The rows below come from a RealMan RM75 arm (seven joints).
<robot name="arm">
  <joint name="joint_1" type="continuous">
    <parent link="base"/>
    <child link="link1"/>
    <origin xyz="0 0 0.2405" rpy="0 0 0"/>
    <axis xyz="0 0 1"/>
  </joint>
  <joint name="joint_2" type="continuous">
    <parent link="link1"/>
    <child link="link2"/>
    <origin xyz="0 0 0" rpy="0 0 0"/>
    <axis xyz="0 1 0"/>
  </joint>
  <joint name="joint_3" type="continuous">
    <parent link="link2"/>
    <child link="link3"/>
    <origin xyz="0 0 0.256" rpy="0 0 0"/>
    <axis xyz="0 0 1"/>
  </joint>
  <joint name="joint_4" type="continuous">
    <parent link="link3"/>
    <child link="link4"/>
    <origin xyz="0 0 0" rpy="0 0 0"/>
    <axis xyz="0 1 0"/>
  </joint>
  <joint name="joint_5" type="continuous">
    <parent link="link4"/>
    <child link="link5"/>
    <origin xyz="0 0 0.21" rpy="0 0 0"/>
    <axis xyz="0 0 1"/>
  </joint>
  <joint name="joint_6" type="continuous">
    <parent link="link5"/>
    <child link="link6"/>
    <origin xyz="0 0 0" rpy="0 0 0"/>
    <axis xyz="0 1 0"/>
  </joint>
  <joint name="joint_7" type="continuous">
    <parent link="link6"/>
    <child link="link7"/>
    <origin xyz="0 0 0.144" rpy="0 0 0"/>
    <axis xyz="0 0 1"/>
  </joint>
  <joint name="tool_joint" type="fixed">
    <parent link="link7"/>
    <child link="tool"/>
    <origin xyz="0 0 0" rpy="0 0 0"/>
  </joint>
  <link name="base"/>
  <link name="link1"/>
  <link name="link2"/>
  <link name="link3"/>
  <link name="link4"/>
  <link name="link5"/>
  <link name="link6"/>
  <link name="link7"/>
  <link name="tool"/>
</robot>
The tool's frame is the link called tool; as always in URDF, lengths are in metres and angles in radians. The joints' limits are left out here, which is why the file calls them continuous.
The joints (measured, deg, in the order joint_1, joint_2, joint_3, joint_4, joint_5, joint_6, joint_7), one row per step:
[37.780, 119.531, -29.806, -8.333, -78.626, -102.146, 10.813]
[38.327, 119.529, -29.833, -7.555, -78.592, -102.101, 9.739]
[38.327, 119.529, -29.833, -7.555, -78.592, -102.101, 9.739]
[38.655, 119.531, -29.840, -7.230, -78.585, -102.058, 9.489]
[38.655, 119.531, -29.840, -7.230, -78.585, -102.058, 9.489]
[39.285, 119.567, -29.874, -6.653, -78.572, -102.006, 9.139]
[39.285, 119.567, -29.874, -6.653, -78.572, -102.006, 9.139]
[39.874, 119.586, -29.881, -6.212, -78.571, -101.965, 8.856]
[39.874, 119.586, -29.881, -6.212, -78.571, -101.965, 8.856]
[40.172, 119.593, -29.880, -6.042, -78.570, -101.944, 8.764]
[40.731, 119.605, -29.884, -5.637, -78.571, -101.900, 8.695]
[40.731, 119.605, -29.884, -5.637, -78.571, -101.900, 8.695]
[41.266, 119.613, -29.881, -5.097, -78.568, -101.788, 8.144]
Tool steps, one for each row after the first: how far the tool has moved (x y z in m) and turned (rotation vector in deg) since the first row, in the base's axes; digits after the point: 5 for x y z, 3 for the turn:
[-0.00276, 0.00080, -0.00216, 0.353, -0.128, 0.360]
[-0.00276, 0.00080, -0.00216, 0.353, -0.128, 0.360]
[-0.00449, 0.00149, -0.00311, 0.324, -0.096, 0.554]
[-0.00449, 0.00149, -0.00311, 0.324, -0.096, 0.554]
[-0.00800, 0.00268, -0.00502, 0.160, 0.030, 0.962]
[-0.00800, 0.00268, -0.00502, 0.160, 0.030, 0.962]
[-0.01129, 0.00395, -0.00640, 0.057, 0.115, 1.376]
[-0.01129, 0.00395, -0.00640, 0.057, 0.115, 1.376]
[-0.01298, 0.00467, -0.00693, 0.005, 0.154, 1.597]
[-0.01610, 0.00586, -0.00817, -0.252, 0.313, 1.957]
[-0.01610, 0.00586, -0.00817, -0.252, 0.313, 1.957]
[-0.01892, 0.00687, -0.00980, -0.192, 0.279, 2.254]

